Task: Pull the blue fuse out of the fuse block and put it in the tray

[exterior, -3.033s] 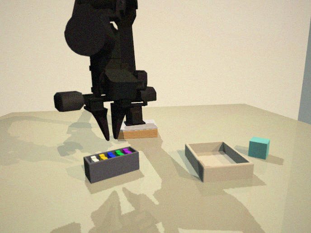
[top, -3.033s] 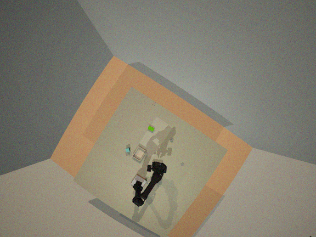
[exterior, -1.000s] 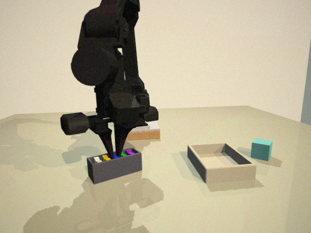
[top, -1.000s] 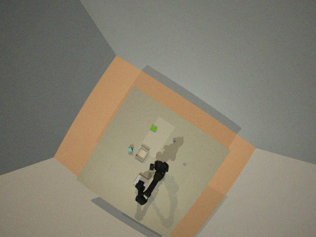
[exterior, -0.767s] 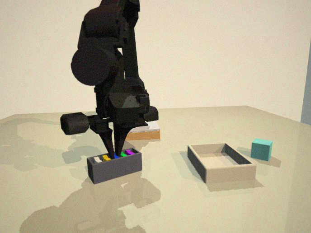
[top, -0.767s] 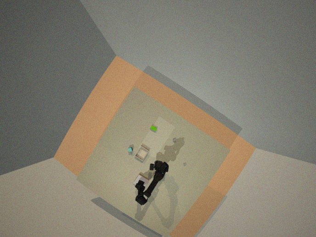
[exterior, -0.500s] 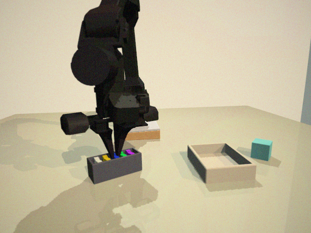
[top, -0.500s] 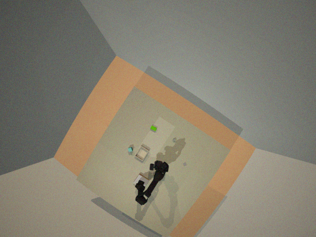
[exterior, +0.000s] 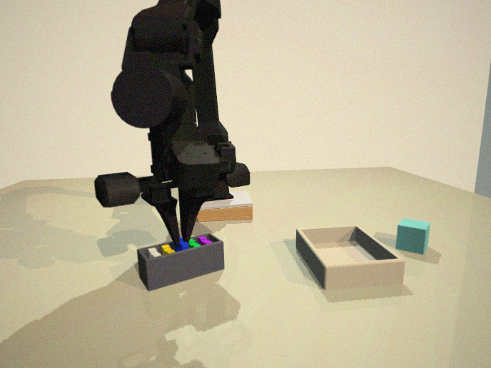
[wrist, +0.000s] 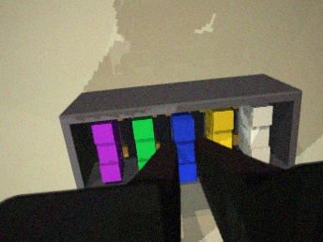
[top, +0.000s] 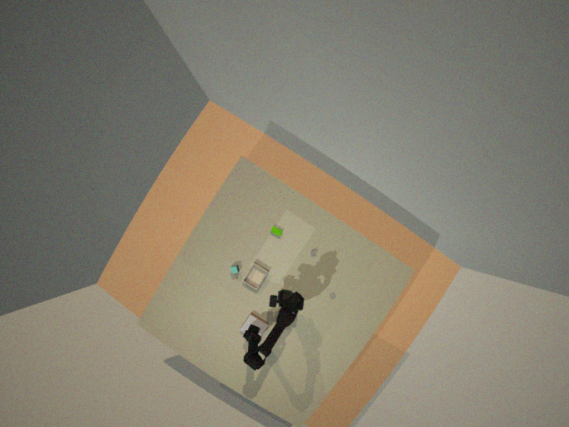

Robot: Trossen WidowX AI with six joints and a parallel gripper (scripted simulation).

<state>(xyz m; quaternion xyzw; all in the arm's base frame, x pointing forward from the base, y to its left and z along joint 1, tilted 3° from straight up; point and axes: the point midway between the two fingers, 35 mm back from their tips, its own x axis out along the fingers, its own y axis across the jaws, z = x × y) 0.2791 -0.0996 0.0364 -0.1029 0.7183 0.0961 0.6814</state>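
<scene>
The beige tray lies 40 mm ahead of my gripper tip, 220 mm to the left of it and 40 mm below it. Also, from my gripper tip: green block: 340 mm ahead, 210 mm to the left, 30 mm below; teal cube: 30 mm ahead, 350 mm to the left, 20 mm below; blue fuse: 10 mm below.
</scene>
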